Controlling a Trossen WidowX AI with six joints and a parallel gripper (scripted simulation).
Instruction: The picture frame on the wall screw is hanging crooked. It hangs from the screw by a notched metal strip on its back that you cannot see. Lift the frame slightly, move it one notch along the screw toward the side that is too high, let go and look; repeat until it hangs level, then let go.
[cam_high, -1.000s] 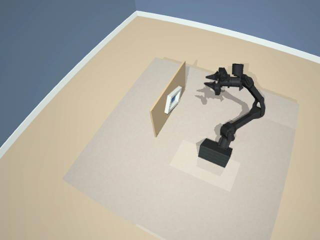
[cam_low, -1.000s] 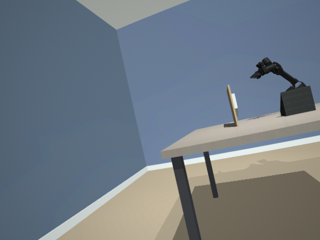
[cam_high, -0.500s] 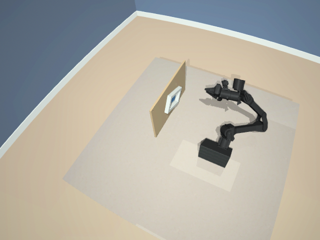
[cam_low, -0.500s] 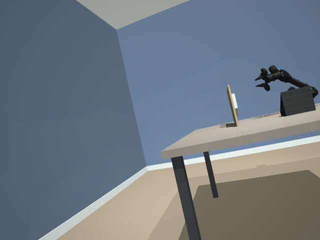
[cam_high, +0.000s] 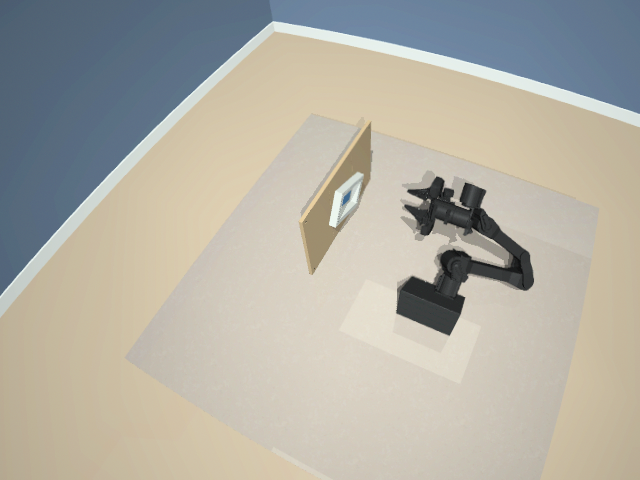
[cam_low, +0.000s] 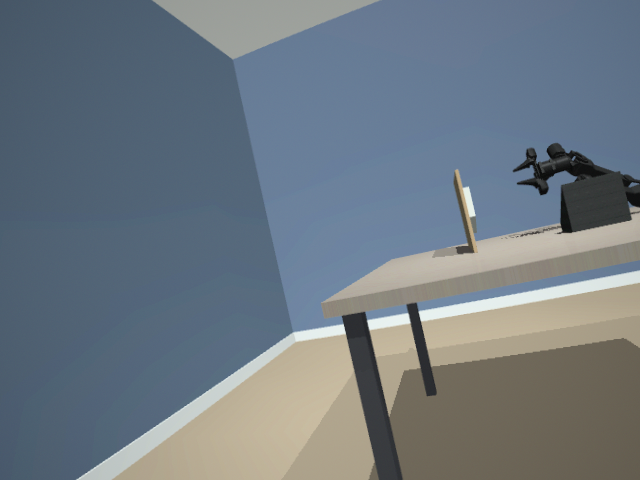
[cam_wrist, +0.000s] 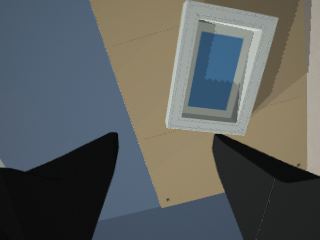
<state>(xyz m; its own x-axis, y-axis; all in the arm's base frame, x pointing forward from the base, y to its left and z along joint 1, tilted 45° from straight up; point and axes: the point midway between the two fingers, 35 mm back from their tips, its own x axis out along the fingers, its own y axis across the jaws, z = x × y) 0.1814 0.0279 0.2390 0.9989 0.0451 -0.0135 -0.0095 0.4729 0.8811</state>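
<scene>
The picture frame lies 210 mm ahead of my gripper tip, 90 mm below it and 30 mm to the left of it. Round my gripper tip: board: 220 mm ahead, 90 mm below, 30 mm to the left.
</scene>
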